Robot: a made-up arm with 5 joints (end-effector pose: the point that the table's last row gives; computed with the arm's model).
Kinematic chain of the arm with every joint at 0, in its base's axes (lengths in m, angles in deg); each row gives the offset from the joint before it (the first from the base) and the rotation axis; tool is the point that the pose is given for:
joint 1: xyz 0 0 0.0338 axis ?
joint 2: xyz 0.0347 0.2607 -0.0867 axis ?
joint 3: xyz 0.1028 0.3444 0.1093 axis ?
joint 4: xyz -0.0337 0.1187 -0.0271 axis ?
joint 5: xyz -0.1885 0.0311 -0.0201 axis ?
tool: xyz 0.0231 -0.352 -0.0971
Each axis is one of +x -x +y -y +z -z.
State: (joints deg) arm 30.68 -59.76 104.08 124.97 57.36
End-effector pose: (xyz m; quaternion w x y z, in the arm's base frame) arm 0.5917 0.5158 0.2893 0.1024 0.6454 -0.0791 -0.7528
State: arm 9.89 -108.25 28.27 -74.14 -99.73
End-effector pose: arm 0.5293 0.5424 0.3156 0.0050 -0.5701 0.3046 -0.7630
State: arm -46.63 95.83 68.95 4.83 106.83
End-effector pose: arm -0.5916 0.0576 -0.2095 0.0920 -0.1363 -0.8354 -0.5245
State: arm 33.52 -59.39 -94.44 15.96 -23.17
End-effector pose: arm 0.3902 0.2175 -0.1803 0.5877 0.0346 -0.5837 -0.5592
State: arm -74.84 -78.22 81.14 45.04 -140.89
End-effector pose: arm 0.7952 0.5528 -0.1180 0.4118 -0.2346 -0.1766 0.8627
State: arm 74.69 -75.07 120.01 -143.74 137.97
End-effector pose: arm 0.1765 -0.0029 0.3385 0.4746 -0.1328 0.1740 -0.8526
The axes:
joint 1: +x
joint 2: +z
joint 3: +y
joint 4: +x
joint 5: +z

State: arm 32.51 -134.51 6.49 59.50 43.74
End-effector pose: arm 0.2845 0.0139 -0.2480 0.5494 0.2193 -0.2966 -0.7498
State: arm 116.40 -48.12 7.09 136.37 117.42
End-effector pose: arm 0.4628 -0.3567 0.2657 0.0595 0.3605 -0.6220 -0.6926
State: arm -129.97 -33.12 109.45 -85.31 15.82
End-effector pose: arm 0.5337 -0.1798 -0.2320 0.1154 -0.5013 0.7373 -0.4379
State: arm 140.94 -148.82 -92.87 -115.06 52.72
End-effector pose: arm 0.3165 -0.0020 -0.0751 0.1885 -0.2868 0.8597 0.3782
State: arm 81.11 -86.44 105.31 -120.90 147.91
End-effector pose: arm 0.2132 -0.0797 0.4568 0.4566 -0.3855 0.2653 -0.7566
